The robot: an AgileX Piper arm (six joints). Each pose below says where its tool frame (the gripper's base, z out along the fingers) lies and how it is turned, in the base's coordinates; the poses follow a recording.
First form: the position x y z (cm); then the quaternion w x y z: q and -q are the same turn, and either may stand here.
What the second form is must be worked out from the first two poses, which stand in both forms.
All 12 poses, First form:
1: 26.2, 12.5, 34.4, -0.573, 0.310, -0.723, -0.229
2: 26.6, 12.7, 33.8, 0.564, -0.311, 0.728, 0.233
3: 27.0, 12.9, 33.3, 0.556, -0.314, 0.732, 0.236
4: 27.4, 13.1, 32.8, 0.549, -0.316, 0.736, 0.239
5: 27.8, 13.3, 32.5, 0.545, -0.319, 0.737, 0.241
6: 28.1, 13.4, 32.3, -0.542, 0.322, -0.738, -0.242
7: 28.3, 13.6, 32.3, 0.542, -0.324, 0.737, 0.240
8: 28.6, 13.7, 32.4, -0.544, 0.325, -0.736, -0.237
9: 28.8, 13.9, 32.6, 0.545, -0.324, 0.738, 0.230
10: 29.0, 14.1, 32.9, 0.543, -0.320, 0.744, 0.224
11: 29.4, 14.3, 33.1, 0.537, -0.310, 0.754, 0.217
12: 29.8, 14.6, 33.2, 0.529, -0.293, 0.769, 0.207
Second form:
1: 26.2, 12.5, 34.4, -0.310, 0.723, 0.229, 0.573
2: 26.6, 12.7, 33.8, -0.311, 0.728, 0.233, 0.564
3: 27.0, 12.9, 33.3, -0.314, 0.732, 0.236, 0.556
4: 27.4, 13.1, 32.8, -0.316, 0.736, 0.239, 0.549
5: 27.8, 13.3, 32.5, -0.319, 0.737, 0.241, 0.545
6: 28.1, 13.4, 32.3, -0.322, 0.738, 0.242, 0.542
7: 28.3, 13.6, 32.3, -0.324, 0.737, 0.240, 0.542
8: 28.6, 13.7, 32.4, -0.325, 0.736, 0.237, 0.544
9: 28.8, 13.9, 32.6, -0.324, 0.738, 0.230, 0.545
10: 29.0, 14.1, 32.9, -0.320, 0.744, 0.224, 0.543
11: 29.4, 14.3, 33.1, -0.310, 0.754, 0.217, 0.537
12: 29.8, 14.6, 33.2, -0.293, 0.769, 0.207, 0.529
